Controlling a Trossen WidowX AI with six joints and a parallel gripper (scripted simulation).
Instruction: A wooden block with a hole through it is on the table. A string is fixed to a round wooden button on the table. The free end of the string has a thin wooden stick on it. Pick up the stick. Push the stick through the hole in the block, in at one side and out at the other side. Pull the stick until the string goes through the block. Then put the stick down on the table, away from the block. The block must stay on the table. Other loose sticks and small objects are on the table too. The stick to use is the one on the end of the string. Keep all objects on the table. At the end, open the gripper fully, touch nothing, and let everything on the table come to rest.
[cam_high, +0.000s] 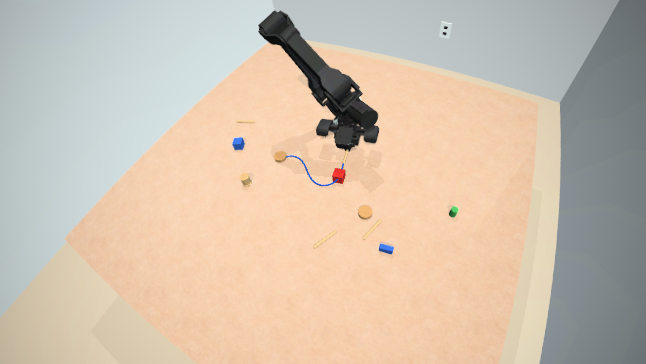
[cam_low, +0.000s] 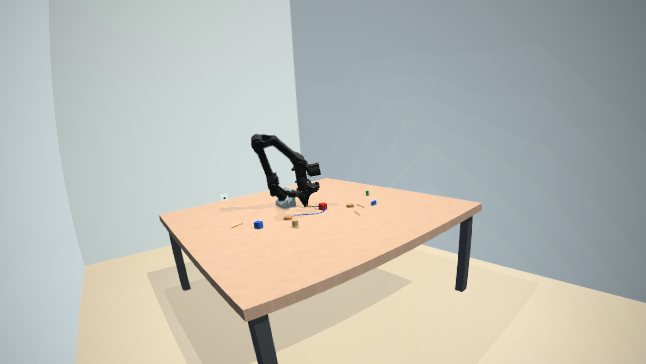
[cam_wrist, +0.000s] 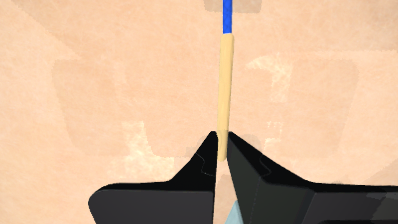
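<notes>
Now: gripper tip 40 mm short of the thin wooden stick, 10 mm to the right of it and 10 mm below it. From my gripper tip the other things lie so: red block: 120 mm ahead, 20 mm to the left, 20 mm above; then wooden spool: 230 mm ahead, 250 mm to the right, 20 mm above; then blue cube: 110 mm ahead, 360 mm to the right, 20 mm above.
</notes>
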